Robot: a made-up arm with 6 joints.
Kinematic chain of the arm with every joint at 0, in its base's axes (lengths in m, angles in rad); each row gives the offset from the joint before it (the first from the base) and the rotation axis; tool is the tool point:
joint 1: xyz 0 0 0.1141 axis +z
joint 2: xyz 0 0 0 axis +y
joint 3: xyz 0 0 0.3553 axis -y
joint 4: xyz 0 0 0 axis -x
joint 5: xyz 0.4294 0 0 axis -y
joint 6: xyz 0 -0.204 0 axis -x
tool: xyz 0 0 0
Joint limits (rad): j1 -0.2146..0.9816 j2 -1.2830..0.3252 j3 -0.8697..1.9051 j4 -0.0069..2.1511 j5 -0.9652..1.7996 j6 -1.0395..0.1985
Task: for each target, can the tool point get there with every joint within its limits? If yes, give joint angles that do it. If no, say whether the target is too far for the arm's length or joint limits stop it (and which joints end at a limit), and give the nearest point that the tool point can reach.
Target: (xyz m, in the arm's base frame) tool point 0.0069 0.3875 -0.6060
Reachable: no: joint limits stop it (at a limit: joint 1, joint 2, joint 3, joint 4) | nearest point 0.1459 0.4195 0.1140 | short by 0.734 m
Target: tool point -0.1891 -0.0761 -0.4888
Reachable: no: joint limits stop it (at a limit: joint 1, joint 2, joint 3, joint 4) | nearest point 0.2202 -0.2568 0.0508 | short by 0.701 m
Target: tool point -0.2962 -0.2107 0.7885
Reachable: yes | joints 0.5649 -0.9559 0.3269 1.4757 0.4561 0.0230
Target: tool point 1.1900 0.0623 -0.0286
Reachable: no: too far | nearest point 0.5472 0.0286 0.2576 | short by 0.704 m
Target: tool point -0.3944 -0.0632 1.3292
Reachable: no: too far | nearest point -0.2561 -0.0410 0.9033 | short by 0.448 m
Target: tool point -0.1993 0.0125 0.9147
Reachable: yes | joints -0.0815 -0.3785 0.8932 1.5523 -0.5448 -0.2487
